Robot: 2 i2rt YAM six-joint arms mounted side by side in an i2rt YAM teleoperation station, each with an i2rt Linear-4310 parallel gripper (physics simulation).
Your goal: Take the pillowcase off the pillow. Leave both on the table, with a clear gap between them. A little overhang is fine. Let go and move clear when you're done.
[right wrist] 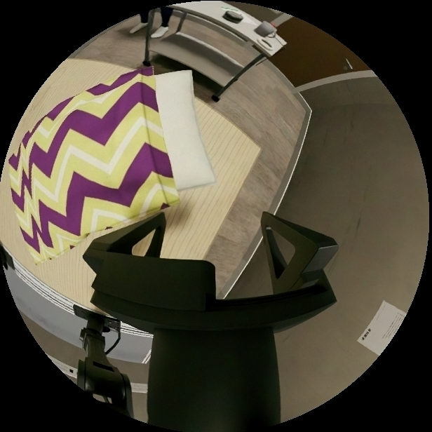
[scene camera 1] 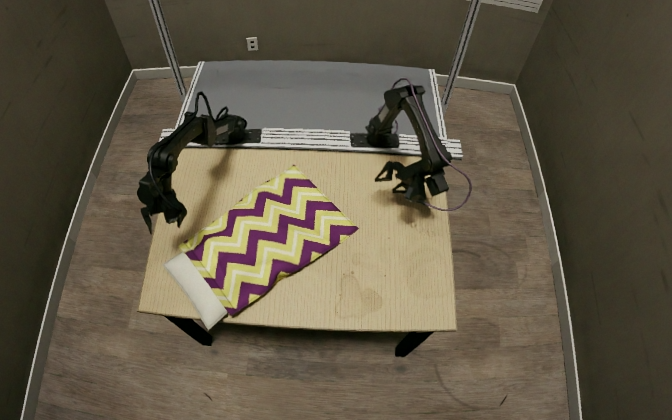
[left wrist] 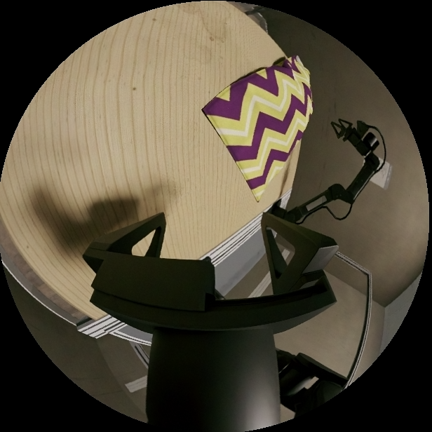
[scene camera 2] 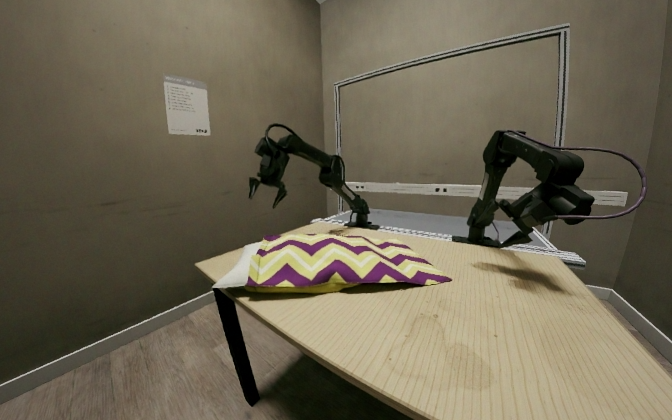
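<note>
The pillowcase [scene camera 1: 270,235] [scene camera 2: 345,260] [left wrist: 265,120] [right wrist: 100,155], with purple, yellow and white zigzags, lies diagonally on the table [scene camera 1: 400,300] [scene camera 2: 500,325] around the pillow. The white pillow [scene camera 1: 195,290] [scene camera 2: 240,270] [right wrist: 182,130] sticks out of its open end at the lower left in scene camera 1, slightly over the front edge. My right gripper [scene camera 1: 164,227] [scene camera 2: 265,197] [right wrist: 213,216] is open and empty, above the table's left edge near the pillow's end. My left gripper [scene camera 1: 388,182] [left wrist: 213,217] is open and empty, above the table to the right of the pillowcase's closed end.
A grey panel [scene camera 1: 315,95] with a metal rail [scene camera 1: 306,137] lies behind the table. Metal posts [scene camera 1: 167,47] [scene camera 1: 462,50] stand at both sides. A white cart [right wrist: 200,57] stands beyond the table in the right wrist view. Walls enclose the station.
</note>
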